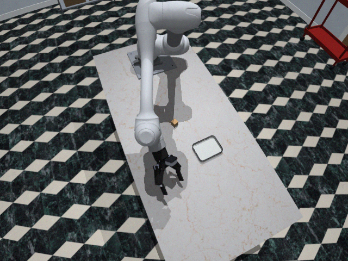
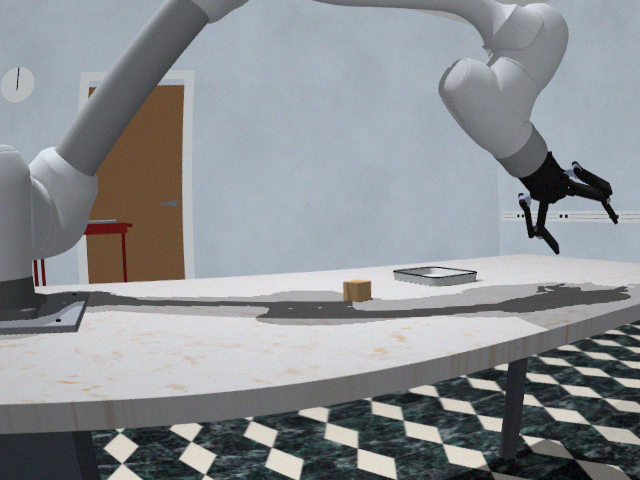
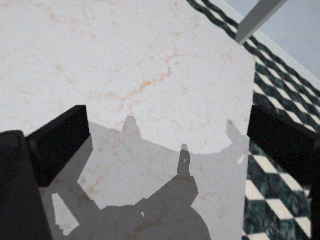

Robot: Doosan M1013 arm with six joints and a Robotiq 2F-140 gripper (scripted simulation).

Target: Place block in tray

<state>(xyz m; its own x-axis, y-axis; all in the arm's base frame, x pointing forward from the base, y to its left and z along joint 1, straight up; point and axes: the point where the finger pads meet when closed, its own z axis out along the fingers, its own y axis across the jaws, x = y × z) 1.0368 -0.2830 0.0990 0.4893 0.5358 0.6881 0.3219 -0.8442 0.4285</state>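
The tan block is 40 cm behind my hand, 21 cm to the left of it and 9 cm below it. Also, from my hand: white tray (32 cm to the left, 14 cm behind, 10 cm below).
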